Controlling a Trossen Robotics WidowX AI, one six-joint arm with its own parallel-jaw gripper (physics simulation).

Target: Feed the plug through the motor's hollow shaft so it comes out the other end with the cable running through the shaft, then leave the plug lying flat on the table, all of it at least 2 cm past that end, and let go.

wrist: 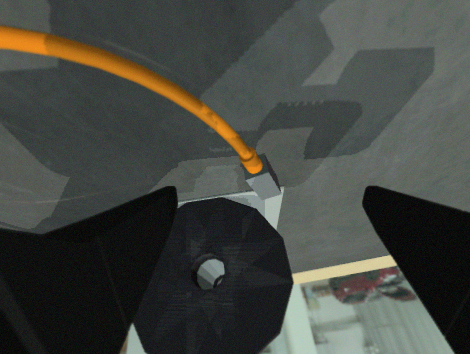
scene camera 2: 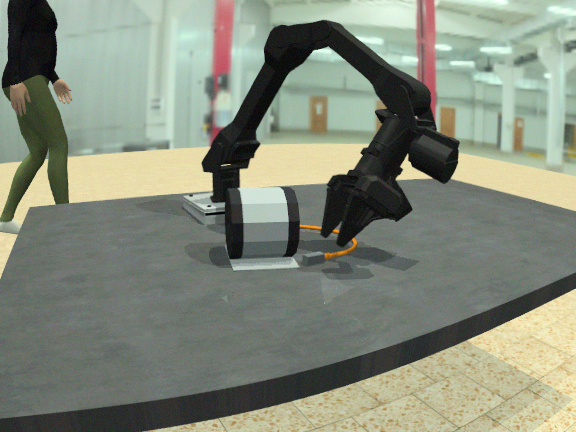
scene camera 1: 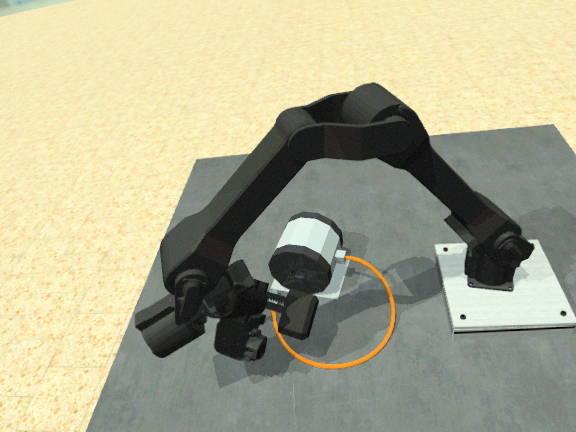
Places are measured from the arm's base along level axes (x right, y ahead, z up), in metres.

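Where they show: gripper, between the fingertips: (wrist: pixel 269 195) (scene camera 2: pixel 330 240) (scene camera 1: pixel 267 302); arm's base, origin of its link: (scene camera 1: pixel 489 273).
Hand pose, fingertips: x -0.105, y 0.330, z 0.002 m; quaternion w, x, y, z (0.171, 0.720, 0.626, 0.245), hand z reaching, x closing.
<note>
Each offset is from my fingertips to the top centre of the thing. "*": to the spot under its first point. Level surfaces: height alone.
The motor @[dx +0.094, dy -0.047, dz +0.070 m] (scene camera 1: pixel 310 240) (scene camera 2: pixel 265 215) (wrist: pixel 245 310), a white drum with dark end faces, lies on its side on a pale base plate @[dx +0.095, dy -0.044, dz -0.030 m] (scene camera 2: pixel 265 266) (wrist: pixel 274 210). Its shaft opening (wrist: pixel 210 273) faces the wrist camera. The small grey plug @[dx +0.025, dy +0.001, dz -0.018 m] (scene camera 2: pixel 313 258) (wrist: pixel 265 185) lies on the table by the plate's edge at that end; the gripper hides it in scene camera 1. The orange cable (scene camera 1: pixel 393 310) (scene camera 2: pixel 354 244) (wrist: pixel 165 84) loops from a small block @[* dx +0.086, dy -0.104, dz +0.028 m] (scene camera 1: pixel 340 256) on the motor's side to the plug. My gripper (scene camera 1: pixel 277 331) (scene camera 2: pixel 334 239) (wrist: pixel 269 195) is open and empty, above the plug and cable end.
The arm's white mounting plate (scene camera 1: pixel 500 312) (scene camera 2: pixel 200 206) stands on the dark table @[dz -0.032 m] (scene camera 1: pixel 450 390) (scene camera 2: pixel 150 320). The motor stands close to the gripper, and its dark end face is partly behind the left finger in the wrist view. A person (scene camera 2: pixel 32 100) stands beyond the table.
</note>
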